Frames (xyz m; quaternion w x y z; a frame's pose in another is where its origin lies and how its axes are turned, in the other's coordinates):
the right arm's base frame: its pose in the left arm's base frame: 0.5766 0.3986 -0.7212 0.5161 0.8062 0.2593 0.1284
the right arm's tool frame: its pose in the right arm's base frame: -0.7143 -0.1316 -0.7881 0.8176 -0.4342 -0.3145 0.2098
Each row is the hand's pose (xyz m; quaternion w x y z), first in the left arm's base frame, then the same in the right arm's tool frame.
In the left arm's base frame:
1: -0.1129 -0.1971 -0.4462 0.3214 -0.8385 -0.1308 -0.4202
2: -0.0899 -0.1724 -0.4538 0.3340 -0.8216 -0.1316 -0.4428
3: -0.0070 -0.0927 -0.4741 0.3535 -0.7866 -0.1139 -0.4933
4: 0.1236 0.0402 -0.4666 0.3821 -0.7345 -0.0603 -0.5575
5: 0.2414 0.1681 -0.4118 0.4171 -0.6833 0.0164 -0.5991
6: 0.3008 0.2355 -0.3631 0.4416 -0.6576 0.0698 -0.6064
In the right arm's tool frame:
1: 0.3531 -0.4538 0.7011 0.1861 0.9465 0.2138 0.1544
2: 0.3700 -0.4567 0.6711 0.1682 0.9432 0.2255 0.1765
3: 0.4343 -0.4652 0.5739 0.1403 0.9322 0.2367 0.2352
4: 0.5494 -0.4418 0.4291 0.1031 0.9117 0.2252 0.3279
5: 0.6704 -0.3764 0.3094 0.0634 0.8896 0.1814 0.4144
6: 0.7389 -0.3242 0.2544 0.0395 0.8788 0.1387 0.4550

